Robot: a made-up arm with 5 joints.
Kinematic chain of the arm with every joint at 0, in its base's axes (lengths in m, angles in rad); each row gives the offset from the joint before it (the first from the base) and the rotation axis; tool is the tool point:
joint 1: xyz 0 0 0.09 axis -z
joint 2: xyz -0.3 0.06 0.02 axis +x
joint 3: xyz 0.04 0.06 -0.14 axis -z
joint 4: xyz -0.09 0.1 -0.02 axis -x
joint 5: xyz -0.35 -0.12 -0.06 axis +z
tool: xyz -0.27 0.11 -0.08
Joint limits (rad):
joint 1: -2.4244..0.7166
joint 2: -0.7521..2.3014
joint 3: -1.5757..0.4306
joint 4: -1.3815..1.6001
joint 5: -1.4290..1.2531
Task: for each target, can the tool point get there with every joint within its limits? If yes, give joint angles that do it. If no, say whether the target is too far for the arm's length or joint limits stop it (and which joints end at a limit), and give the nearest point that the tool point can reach.
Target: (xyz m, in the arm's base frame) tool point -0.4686 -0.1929 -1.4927
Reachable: no: too far | nearest point -0.3879 -0.1597 -0.6703 | short by 0.827 m
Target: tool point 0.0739 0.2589 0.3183
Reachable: no: joint limits stop it (at a limit: joint 1, joint 3, joint 5) | nearest point 0.2688 0.3124 0.4338 | short by 0.233 m
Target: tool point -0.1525 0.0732 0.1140
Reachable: no: joint limits stop it (at a limit: joint 1, joint 2, joint 3, joint 4, joint 5) | nearest point -0.4128 -0.1489 0.0884 | short by 0.343 m
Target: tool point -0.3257 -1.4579 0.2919
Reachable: no: too far | nearest point -0.2408 -1.0777 0.2404 | short by 0.393 m
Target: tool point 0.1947 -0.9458 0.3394
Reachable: yes | joints -2.1807 1.4867 0.2607 0.9694 -0.3494
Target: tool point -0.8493 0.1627 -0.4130
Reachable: yes | joints 0.3135 0.2761 -0.6737 -1.0451 0.8992
